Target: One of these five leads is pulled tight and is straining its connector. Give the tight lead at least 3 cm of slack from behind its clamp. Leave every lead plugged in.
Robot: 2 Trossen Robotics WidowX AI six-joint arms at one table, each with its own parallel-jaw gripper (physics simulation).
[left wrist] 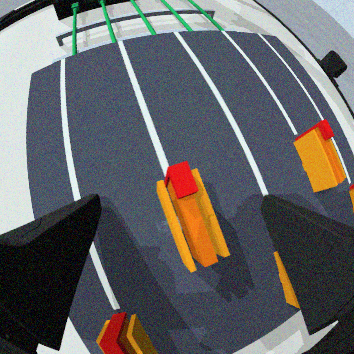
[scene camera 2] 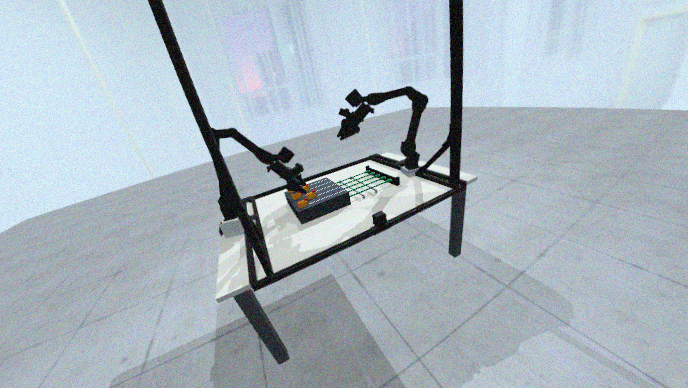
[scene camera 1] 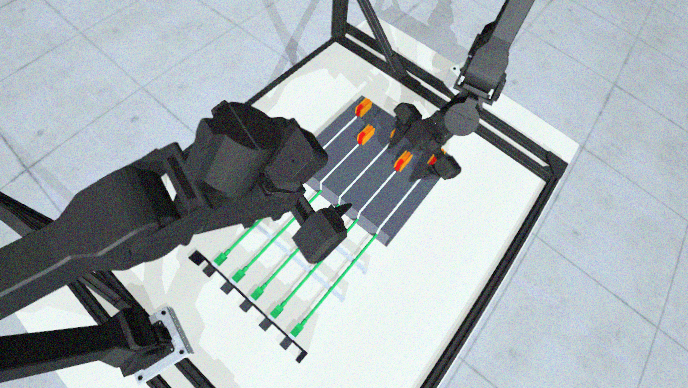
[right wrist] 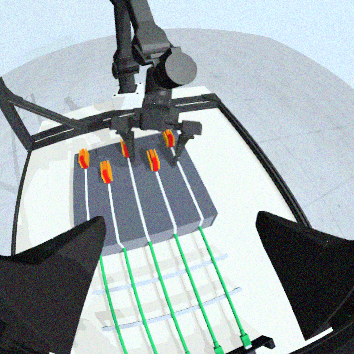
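Seen in the pictures: left gripper, fingertip midpoint: (left wrist: 184,203) (scene camera 2: 306,189) (scene camera 1: 399,164) (right wrist: 153,164); right gripper, fingertip midpoint: (scene camera 2: 338,138) (scene camera 1: 331,181) (right wrist: 182,222); left arm's base, link origin: (scene camera 2: 232,216) (right wrist: 127,88); right arm's base, link origin: (scene camera 2: 412,167) (scene camera 1: 152,344).
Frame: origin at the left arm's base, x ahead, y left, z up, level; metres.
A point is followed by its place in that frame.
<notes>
Five leads run white over a dark block (scene camera 1: 395,220) {x 0.444, y 0.212, z -0.010 m} (scene camera 2: 320,209) (left wrist: 100,125) {x 0.405, y 0.160, z -0.010 m} (right wrist: 100,210) {x 0.464, y 0.013, z -0.011 m}, then green to plugs seated at a black rack (scene camera 1: 197,258) {x 0.820, y 0.055, z -0.044 m}. Orange clamps with red tips hold them; I cannot tell which lead is tight. My left gripper (scene camera 1: 404,161) {x 0.356, y 0.113, z -0.006 m} (scene camera 2: 304,189) {x 0.356, y 0.113, z -0.006 m} (left wrist: 184,203) {x 0.356, y 0.113, z -0.006 m} (right wrist: 153,164) {x 0.356, y 0.113, z -0.006 m} is open and empty, low over the block. Its fingers straddle one clamp (left wrist: 197,225) {x 0.345, y 0.112, z 0.014 m} without gripping it. Its right-hand finger in the left wrist view partly hides another clamp (left wrist: 286,280) {x 0.303, y 0.054, z -0.003 m}. My right gripper (scene camera 2: 341,136) {x 0.575, y 0.156, z 0.206 m} (right wrist: 182,222) {x 0.575, y 0.156, z 0.206 m} is open, high above the table.
Other clamps (scene camera 1: 363,107) {x 0.340, y -0.051, z 0.008 m} (scene camera 1: 366,134) {x 0.380, y 0.016, z 0.009 m} (left wrist: 320,157) {x 0.376, y 0.021, z 0.009 m} stand close by on the block. Two pale bars lie across under the green leads. A dark metal frame (scene camera 1: 495,280) {x 0.322, y 0.432, z -0.062 m} edges the white table. A small black box (scene camera 2: 379,218) {x 0.615, y -0.266, z -0.033 m} sits on the frame.
</notes>
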